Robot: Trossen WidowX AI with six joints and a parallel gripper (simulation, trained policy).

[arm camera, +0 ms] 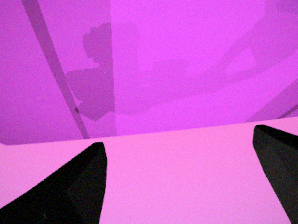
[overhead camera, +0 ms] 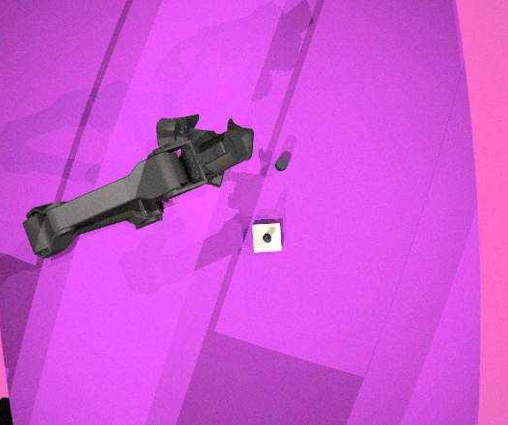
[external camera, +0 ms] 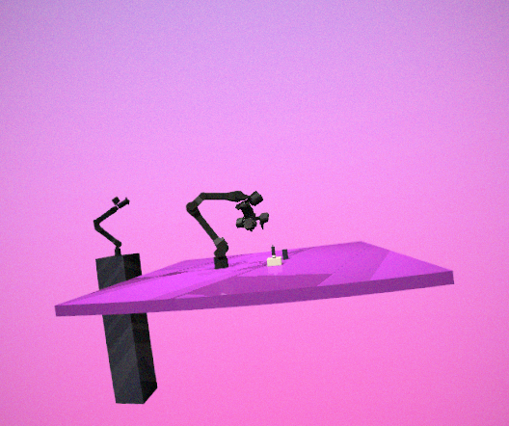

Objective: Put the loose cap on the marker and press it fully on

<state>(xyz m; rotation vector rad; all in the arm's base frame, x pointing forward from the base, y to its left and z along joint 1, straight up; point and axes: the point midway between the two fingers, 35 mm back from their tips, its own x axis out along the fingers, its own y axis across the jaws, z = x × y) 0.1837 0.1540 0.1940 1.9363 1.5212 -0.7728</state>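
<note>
My gripper tip is now 14 cm short of the dark cap, 14 cm above it and 9 cm to the left of it. The rest, counted from my gripper tip: white holder block (26 cm to the right, 15 cm below, 10 cm ahead).
</note>
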